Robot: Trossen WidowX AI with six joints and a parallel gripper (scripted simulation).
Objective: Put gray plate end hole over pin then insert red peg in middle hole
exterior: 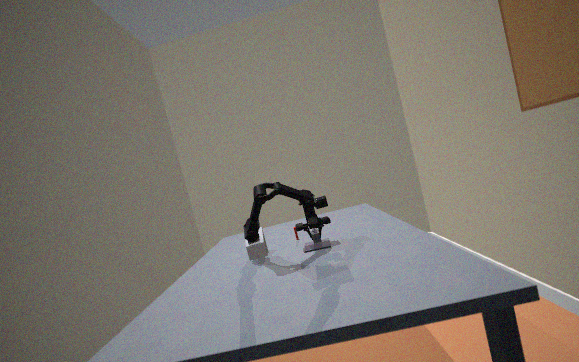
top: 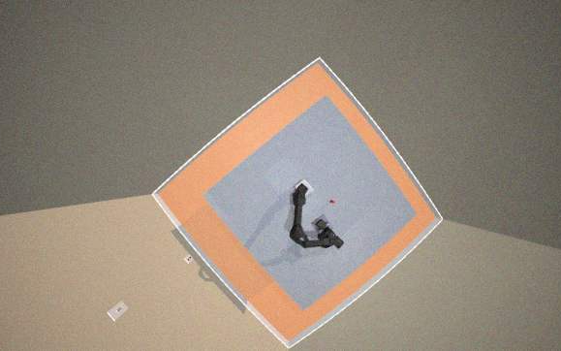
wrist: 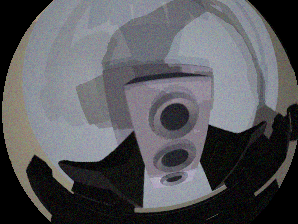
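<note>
The square base lies 2 cm to the left of my gripper tip and 3 cm below it. From my gripper tip the other things lie so: red peg 8 cm behind, 20 cm to the left; gray plate 3 cm above.
</note>
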